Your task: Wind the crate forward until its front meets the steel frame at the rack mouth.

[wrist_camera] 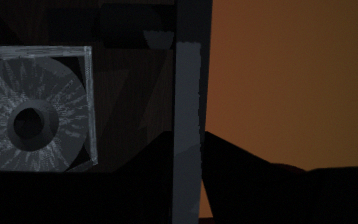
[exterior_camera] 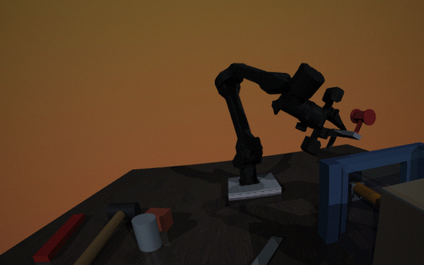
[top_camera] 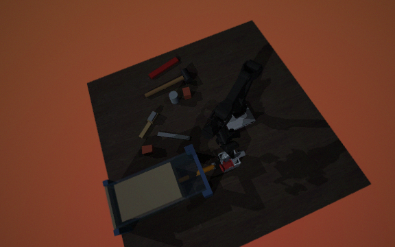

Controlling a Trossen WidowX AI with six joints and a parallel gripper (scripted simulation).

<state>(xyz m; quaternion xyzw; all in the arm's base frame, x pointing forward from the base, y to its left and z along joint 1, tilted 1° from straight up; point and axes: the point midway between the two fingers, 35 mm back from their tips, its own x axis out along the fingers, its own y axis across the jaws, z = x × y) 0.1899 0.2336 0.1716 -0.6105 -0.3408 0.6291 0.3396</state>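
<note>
My gripper tip is 50 mm short of the red knob, 20 mm to the right of it and 40 mm below it. The rest, counted from my gripper tip: blue steel frame (160 mm ahead, 30 mm to the right, 70 mm below); winch (10 mm behind, 30 mm to the right, 140 mm below); winch handle (10 mm ahead, 10 mm above).
</note>
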